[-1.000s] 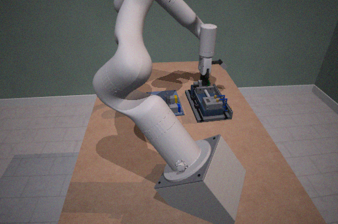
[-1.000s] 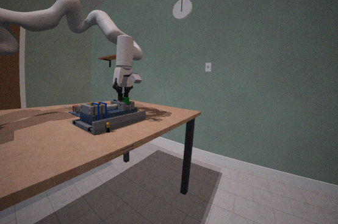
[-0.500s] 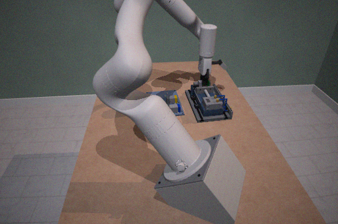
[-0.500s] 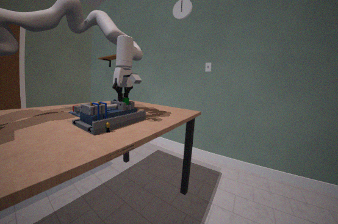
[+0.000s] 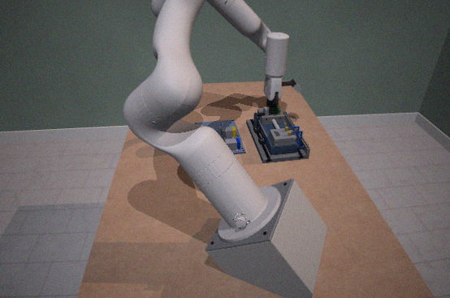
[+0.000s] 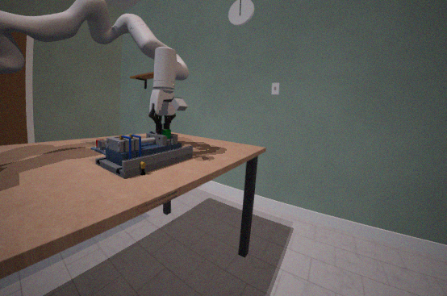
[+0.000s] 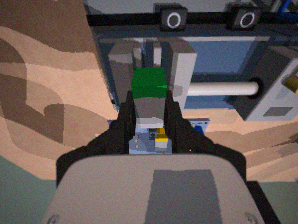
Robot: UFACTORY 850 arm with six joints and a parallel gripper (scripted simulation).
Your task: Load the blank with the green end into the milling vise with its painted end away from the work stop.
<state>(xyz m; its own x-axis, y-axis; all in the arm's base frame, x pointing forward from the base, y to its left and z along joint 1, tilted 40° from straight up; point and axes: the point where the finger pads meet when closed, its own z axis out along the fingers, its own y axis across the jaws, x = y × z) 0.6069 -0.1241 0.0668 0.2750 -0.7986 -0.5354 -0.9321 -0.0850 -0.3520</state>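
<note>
My hand is 20 mm above the green-ended blank. Also, from my hand: blue-ended blank: 170 mm behind, 150 mm to the left, 90 mm below; yellow-ended blank: 80 mm behind, 180 mm to the left, 90 mm below; pale rod: 80 mm behind, 20 mm to the right, 40 mm below.
</note>
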